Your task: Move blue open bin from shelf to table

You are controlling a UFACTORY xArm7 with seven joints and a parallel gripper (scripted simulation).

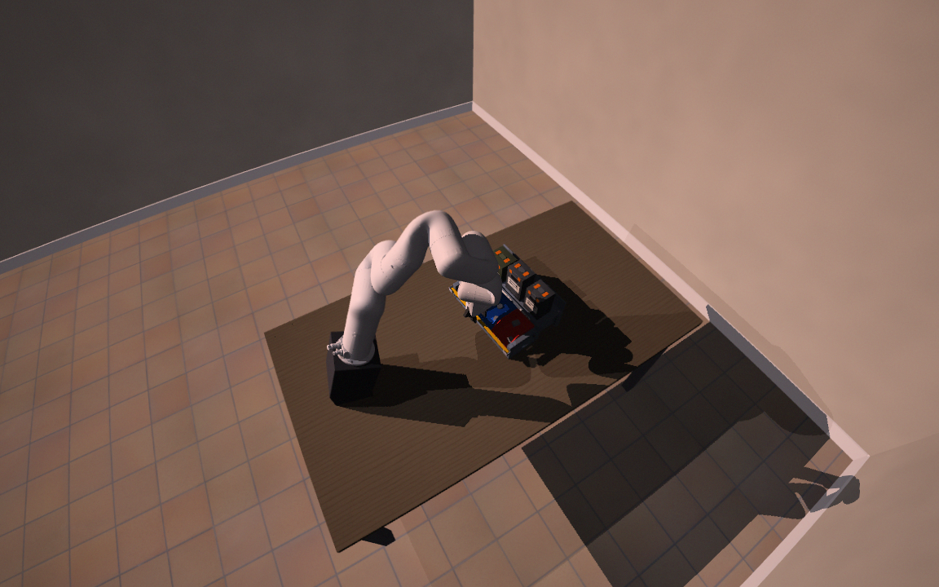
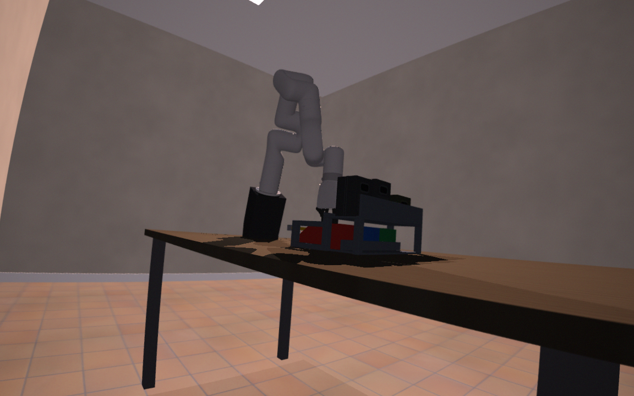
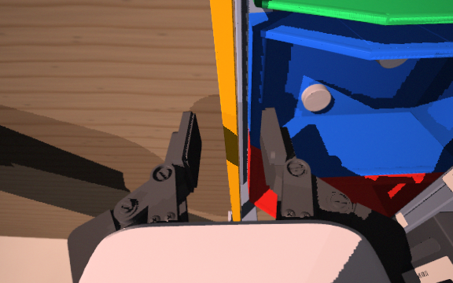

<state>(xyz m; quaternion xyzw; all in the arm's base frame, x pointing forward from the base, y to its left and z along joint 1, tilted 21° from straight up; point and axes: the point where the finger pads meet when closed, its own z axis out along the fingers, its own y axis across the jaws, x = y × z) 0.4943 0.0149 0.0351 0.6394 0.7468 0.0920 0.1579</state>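
The thin yellow bar lies 30 mm below my hand. Round my hand: red bin: 120 mm ahead, 100 mm to the right, 50 mm below; then blue open bin: 100 mm ahead, 10 mm to the left, 50 mm below; then green bin: 90 mm ahead, 130 mm to the left, 50 mm below.
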